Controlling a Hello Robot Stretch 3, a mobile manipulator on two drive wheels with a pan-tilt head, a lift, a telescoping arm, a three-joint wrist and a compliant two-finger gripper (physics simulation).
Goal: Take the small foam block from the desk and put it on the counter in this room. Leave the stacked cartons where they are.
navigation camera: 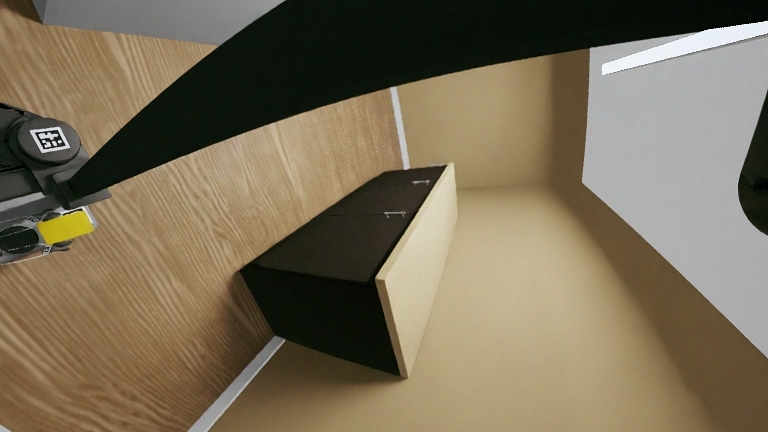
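Seen in the pictures: gripper, fingertip midpoint: [66,227]; robot's base, link origin: [19,236].
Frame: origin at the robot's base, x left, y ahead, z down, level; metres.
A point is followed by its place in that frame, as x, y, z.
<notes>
The counter, with a light wooden top [424,263] @(1.042, 0.699, -0.910) and a dark base [327,317] @(0.599, 0.728, -0.561) with two metal handles, appears sideways in the middle of the view, against the beige wall. My gripper [56,231] @(0.091, 0.011, -0.275) is at the left edge, beside the wrist with its square marker, and well apart from the counter. It is shut on a small yellow block, which I take for the foam block [67,226] @(0.093, 0.007, -0.307). The fingers are partly hidden by the block and cut off by the frame edge. The desk and the stacked cartons do not show.
The wood floor [214,214] @(0.610, 0.199, 0.000) runs along the counter's front and meets the beige wall [515,300] @(1.215, 1.066, -1.399) at a white skirting strip [241,381] @(0.282, 1.058, -0.051). A large black shape [300,64] crosses the top and hides part of the room. A grey wall or panel [139,16] @(0.544, -0.636, -0.150) stands at the upper left.
</notes>
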